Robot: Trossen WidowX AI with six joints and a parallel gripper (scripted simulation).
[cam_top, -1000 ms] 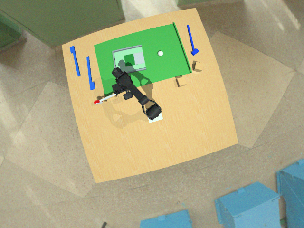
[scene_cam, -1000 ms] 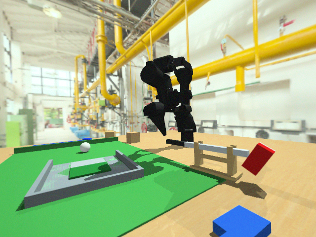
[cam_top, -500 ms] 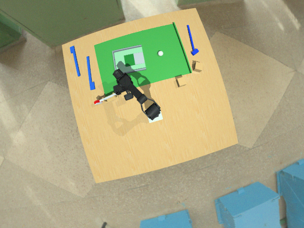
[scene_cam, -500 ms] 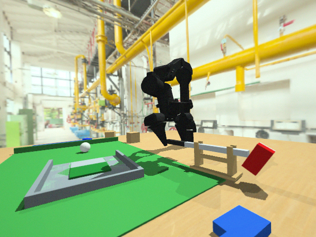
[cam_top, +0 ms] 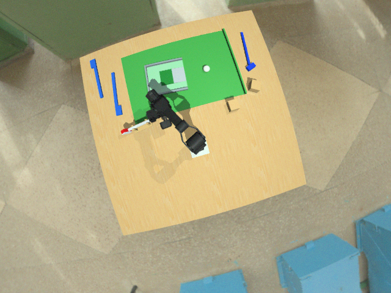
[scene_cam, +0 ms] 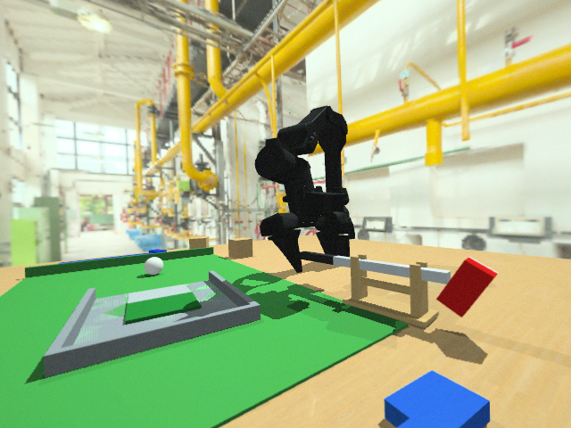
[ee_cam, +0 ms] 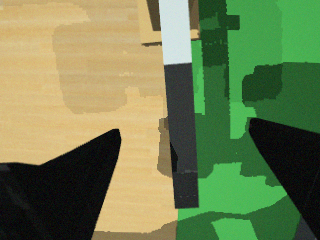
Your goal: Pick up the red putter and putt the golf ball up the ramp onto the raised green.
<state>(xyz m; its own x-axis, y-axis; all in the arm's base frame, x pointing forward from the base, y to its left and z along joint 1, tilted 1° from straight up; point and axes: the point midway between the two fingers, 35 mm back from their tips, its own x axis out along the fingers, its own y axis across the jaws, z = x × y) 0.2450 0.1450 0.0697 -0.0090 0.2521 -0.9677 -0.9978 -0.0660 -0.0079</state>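
Now: gripper tip 10 mm past the red putter, 110 mm to the right of it and 20 mm below it. From my gripper tip the other things lie so: wooden rack: 10 mm behind, 130 mm to the left, 10 mm below; white golf ball: 200 mm ahead, 370 mm to the right, 20 mm below.
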